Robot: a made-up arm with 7 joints.
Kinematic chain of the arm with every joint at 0, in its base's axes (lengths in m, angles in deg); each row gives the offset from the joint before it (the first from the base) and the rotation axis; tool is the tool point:
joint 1: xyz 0 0 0 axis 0 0.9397 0.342
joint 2: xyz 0 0 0 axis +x
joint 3: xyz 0 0 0 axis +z
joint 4: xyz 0.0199 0 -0.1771 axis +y
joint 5: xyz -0.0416 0 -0.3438 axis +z
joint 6: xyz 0 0 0 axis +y
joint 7: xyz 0 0 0 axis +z
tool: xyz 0 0 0
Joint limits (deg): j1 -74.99..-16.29 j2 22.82..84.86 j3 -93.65..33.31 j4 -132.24..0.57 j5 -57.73..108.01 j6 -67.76..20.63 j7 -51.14..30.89
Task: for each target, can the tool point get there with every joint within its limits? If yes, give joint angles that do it. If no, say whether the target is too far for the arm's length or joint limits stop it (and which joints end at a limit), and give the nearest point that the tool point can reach.
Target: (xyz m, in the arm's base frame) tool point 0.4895 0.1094 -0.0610
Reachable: yes | joints -52.96 42.63 -23.80 -46.27 81.24 -4.53 -26.96
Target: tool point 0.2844 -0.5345 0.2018
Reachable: no: too far | nearest point 0.2383 -0.3064 0.1030 | short by 0.253 m
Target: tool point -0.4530 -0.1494 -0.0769
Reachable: no: joint limits stop it (at a limit: joint 2, joint 3, joint 4) | nearest point -0.0210 -0.2840 -0.1044 | short by 0.453 m
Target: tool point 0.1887 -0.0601 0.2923
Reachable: yes | joints -65.22 68.71 -1.17 -115.95 3.83 -52.44 -24.86
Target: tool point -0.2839 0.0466 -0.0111
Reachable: no: joint limits stop it (at a limit: joint 1, joint 2, joint 3, joint 4) | nearest point -0.0893 -0.0511 0.2853 | short by 0.368 m
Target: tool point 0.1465 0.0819 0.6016
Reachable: no: too far | nearest point 0.1193 0.1083 0.3962 | short by 0.209 m
